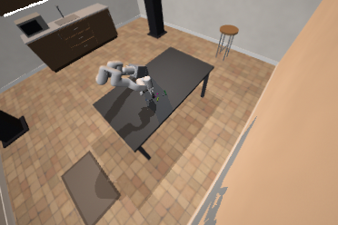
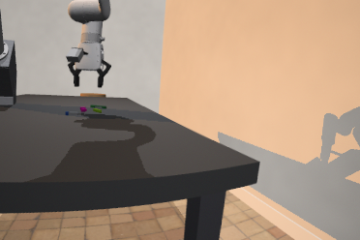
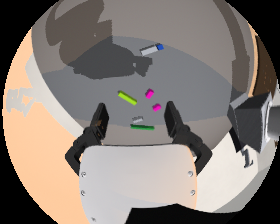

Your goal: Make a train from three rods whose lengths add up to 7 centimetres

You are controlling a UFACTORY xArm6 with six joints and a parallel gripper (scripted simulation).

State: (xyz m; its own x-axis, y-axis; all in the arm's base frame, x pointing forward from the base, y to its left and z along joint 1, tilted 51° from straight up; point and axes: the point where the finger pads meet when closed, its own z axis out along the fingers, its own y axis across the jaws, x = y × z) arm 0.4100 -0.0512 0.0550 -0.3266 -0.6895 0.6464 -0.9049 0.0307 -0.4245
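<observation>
Right now the pale grey piece is 4 cm ahead of my hand, 12 cm to the left of it and 10 cm below it. The rest, counted from my hand: blue rod 7 cm behind, 6 cm to the right, 10 cm below; lime rod 4 cm ahead, 4 cm to the left, 10 cm below; magenta rod 2 cm behind, 5 cm to the left, 10 cm below.
</observation>
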